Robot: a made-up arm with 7 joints.
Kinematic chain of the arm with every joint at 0, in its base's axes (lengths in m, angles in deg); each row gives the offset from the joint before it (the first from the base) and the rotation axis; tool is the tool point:
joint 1: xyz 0 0 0.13 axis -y
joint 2: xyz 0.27 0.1 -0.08 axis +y
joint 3: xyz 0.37 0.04 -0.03 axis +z
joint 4: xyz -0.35 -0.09 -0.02 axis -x
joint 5: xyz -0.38 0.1 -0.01 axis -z
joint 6: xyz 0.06 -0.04 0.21 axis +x
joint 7: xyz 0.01 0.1 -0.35 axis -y
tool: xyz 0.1 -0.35 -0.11
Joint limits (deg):
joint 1: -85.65..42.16
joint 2: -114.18..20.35
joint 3: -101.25..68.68
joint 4: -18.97..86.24
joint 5: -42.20..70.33
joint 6: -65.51..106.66
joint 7: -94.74..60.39
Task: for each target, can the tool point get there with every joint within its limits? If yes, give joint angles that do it. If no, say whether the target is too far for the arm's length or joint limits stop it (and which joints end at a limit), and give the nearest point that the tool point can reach.
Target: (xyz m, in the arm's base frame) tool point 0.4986 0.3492 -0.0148
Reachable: yes | joints 24.53 -102.54 15.93 -10.47 -7.02 82.81 23.57
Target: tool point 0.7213 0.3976 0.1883
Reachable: yes | joints 29.81 -93.70 -9.26 -4.09 -6.67 42.44 -35.39
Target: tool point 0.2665 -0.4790 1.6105
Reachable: no: joint limits stop it (at a limit: joint 1, joint 3, joint 4, joint 6) | nearest point 0.2608 -0.5095 0.9935 | short by 0.618 m
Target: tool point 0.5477 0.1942 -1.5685
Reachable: no: joint limits stop it (at a limit: joint 2, joint 4, joint 5, joint 6) | nearest point 0.3507 0.1771 -0.9576 | short by 0.642 m
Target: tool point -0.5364 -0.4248 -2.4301
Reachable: no: too far | nearest point -0.2290 -0.1302 -0.9632 | short by 1.527 m
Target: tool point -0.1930 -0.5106 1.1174
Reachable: no: joint limits stop it (at a limit: joint 1, joint 3, joint 4, joint 6) | nearest point -0.0865 -0.5187 0.9112 | short by 0.232 m
